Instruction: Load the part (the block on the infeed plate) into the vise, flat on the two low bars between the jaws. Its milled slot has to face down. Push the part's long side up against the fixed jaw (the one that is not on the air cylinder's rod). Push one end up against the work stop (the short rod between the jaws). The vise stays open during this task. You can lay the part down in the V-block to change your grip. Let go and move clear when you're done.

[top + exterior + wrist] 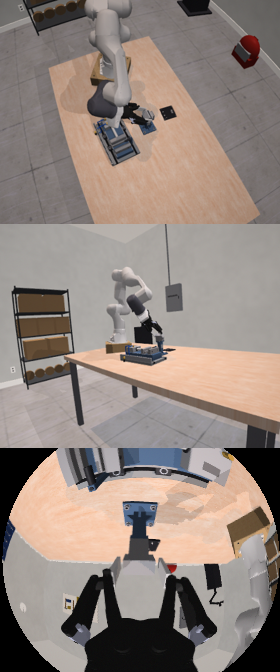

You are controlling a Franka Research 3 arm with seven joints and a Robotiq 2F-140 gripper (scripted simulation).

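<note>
Right now my hand is 2 cm to the right of the part and 1 cm above it. Also, from my hand: vise 19 cm to the right, 13 cm below, 3 cm ahead; black infeed plate 19 cm to the left, 17 cm below, 6 cm behind.
</note>
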